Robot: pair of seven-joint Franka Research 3 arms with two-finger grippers.
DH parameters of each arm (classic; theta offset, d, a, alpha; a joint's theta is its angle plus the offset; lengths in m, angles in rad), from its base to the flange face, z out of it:
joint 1: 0 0.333 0 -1.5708
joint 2: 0 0 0 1.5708
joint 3: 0 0.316 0.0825 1.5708
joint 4: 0 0 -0.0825 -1.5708
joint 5: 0 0.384 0 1.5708
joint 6: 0 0 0.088 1.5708
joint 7: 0 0.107 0 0
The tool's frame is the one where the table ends.
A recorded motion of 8 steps. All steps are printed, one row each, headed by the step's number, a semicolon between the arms.
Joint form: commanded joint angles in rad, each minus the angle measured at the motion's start. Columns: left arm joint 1, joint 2, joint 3, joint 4, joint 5, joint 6, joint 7; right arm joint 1, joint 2, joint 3, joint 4, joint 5, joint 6, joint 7.
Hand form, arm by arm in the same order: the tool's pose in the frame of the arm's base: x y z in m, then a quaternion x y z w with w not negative. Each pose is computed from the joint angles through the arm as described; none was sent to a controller.
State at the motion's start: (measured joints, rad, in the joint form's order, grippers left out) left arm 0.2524 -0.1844 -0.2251 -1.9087 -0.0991 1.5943 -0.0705; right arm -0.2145 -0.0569 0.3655 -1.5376 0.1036 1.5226 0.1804
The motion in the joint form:
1: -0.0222 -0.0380 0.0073 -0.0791 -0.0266 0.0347 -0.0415; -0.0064 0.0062 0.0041 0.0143 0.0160 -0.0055 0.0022
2: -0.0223 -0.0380 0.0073 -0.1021 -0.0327 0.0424 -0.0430; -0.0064 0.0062 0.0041 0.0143 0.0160 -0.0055 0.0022
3: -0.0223 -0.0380 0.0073 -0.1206 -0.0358 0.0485 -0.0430; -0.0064 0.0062 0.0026 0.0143 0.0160 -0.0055 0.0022
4: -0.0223 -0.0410 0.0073 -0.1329 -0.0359 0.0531 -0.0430; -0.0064 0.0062 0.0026 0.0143 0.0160 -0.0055 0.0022
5: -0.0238 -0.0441 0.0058 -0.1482 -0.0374 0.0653 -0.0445; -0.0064 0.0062 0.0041 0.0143 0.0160 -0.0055 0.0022
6: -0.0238 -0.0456 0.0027 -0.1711 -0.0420 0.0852 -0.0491; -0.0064 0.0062 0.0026 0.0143 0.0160 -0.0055 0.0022
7: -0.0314 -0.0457 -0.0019 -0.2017 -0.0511 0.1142 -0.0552; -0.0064 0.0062 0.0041 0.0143 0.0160 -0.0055 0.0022
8: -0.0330 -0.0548 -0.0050 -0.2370 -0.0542 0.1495 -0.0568; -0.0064 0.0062 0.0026 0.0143 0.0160 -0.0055 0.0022
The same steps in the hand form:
1: 0.4777 -0.0145 0.5456 0.99401 0.07428 -0.07207 0.03517; 0.5255 0.0982 0.6682 -0.99844 0.01252 -0.01187 0.05315
2: 0.4759 -0.0146 0.5356 0.99316 0.07650 -0.07979 0.03765; 0.5255 0.0982 0.6682 -0.99844 0.01252 -0.01187 0.05315
3: 0.4743 -0.0145 0.5275 0.99251 0.07765 -0.08599 0.03877; 0.5256 0.0973 0.6682 -0.99843 0.01327 -0.01192 0.05317
4: 0.4726 -0.0143 0.5235 0.99227 0.07826 -0.08832 0.03833; 0.5256 0.0973 0.6682 -0.99843 0.01327 -0.01192 0.05317
5: 0.4714 -0.0156 0.5187 0.99224 0.07860 -0.08844 0.03825; 0.5255 0.0982 0.6682 -0.99844 0.01252 -0.01187 0.05315
6: 0.4702 -0.0170 0.5101 0.99189 0.08130 -0.08943 0.03936; 0.5256 0.0973 0.6682 -0.99843 0.01327 -0.01192 0.05317
7: 0.4688 -0.0226 0.4980 0.99165 0.08145 -0.09074 0.04196; 0.5255 0.0982 0.6682 -0.99844 0.01252 -0.01187 0.05315
8: 0.4657 -0.0242 0.4883 0.99194 0.08285 -0.08640 0.04157; 0.5256 0.0973 0.6682 -0.99843 0.01327 -0.01192 0.05317

